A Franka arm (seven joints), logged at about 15 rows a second.
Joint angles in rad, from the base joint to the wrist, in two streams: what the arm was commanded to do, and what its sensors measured. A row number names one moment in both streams.
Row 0, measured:
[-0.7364, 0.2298, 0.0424, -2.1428, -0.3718, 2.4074, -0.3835]
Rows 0 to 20, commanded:
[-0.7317, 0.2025, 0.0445, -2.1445, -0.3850, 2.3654, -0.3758]
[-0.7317, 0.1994, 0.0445, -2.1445, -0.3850, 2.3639, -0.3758]
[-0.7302, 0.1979, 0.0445, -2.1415, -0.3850, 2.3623, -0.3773]
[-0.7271, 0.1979, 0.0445, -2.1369, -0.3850, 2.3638, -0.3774]
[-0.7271, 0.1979, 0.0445, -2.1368, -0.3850, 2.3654, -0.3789]
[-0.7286, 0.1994, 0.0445, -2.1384, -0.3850, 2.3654, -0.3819]
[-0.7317, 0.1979, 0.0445, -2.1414, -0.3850, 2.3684, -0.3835]
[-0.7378, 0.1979, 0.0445, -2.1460, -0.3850, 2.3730, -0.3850]
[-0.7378, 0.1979, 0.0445, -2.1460, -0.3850, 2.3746, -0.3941]
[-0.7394, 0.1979, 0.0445, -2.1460, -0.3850, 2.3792, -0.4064]
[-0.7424, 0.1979, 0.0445, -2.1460, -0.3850, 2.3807, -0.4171]
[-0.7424, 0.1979, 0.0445, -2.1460, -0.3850, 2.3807, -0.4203]
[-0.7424, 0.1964, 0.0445, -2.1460, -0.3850, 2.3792, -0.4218]
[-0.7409, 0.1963, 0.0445, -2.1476, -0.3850, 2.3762, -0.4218]
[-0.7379, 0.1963, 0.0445, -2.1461, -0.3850, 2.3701, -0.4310]
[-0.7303, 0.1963, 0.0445, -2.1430, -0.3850, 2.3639, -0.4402]
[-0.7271, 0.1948, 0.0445, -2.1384, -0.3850, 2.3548, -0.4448]
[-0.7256, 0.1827, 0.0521, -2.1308, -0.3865, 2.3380, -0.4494]
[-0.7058, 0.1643, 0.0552, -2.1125, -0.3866, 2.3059, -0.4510]
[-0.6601, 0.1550, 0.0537, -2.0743, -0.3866, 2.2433, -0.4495]
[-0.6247, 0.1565, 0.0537, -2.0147, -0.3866, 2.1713, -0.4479]
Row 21, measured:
[-0.7002, 0.1902, 0.0511, -2.0981, -0.3779, 2.3094, -0.4421]
